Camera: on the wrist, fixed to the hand. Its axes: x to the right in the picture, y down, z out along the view.
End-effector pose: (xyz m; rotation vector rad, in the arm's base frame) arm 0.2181 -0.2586 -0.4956 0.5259 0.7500 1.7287
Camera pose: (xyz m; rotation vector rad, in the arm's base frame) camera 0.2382 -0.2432 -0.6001 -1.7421 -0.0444 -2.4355
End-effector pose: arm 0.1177 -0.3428 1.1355 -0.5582 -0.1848 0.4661
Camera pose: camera 0.1788 -0.4311 1.1393 -0.2776 -0.1245 2.0969
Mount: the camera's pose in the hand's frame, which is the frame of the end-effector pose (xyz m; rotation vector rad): 0.0122 -0.0910 -0.0559 0.2089 -0.4763 1.5399
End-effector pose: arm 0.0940 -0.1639 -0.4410 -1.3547 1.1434 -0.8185
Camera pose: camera 0.0602 -0.2015 -0.3462 -0.1794 1.2472 0.4830
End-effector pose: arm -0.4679 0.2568 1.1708 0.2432 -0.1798 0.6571
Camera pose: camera -0.3969 0.2099 1.1052 0.4493 -0.7905 2.1515
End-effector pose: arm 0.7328 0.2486 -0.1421 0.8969 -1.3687 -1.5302
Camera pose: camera 0.7673 0.2184 -0.2393 -0.5177 -1.8203 -0.3483
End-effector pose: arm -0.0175 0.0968 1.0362 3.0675 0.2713 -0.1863
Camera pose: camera -0.0154 0.1921 1.0859 -2.2857 1.9783 0.7533
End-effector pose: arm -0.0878 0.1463 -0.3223 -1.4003 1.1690 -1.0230
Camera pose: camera -0.1278 0.1274 -0.2243 -0.2342 1.2580 0.2839
